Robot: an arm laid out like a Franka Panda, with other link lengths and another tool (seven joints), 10 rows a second.
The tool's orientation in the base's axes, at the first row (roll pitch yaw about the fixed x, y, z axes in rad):
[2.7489 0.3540 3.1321]
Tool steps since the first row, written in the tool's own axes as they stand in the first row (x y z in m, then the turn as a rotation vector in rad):
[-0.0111 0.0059 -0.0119 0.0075 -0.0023 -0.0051]
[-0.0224 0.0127 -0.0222 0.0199 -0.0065 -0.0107]
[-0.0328 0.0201 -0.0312 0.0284 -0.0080 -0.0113]
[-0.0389 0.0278 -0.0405 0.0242 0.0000 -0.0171]
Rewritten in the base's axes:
[0.0058 0.0008 0.0163 -0.0084 -0.0040 0.0010]
[0.0122 0.0031 0.0316 -0.0213 -0.0099 0.0000]
[0.0182 0.0065 0.0456 -0.0293 -0.0114 -0.0029]
[0.0199 0.0100 0.0586 -0.0282 -0.0063 0.0064]

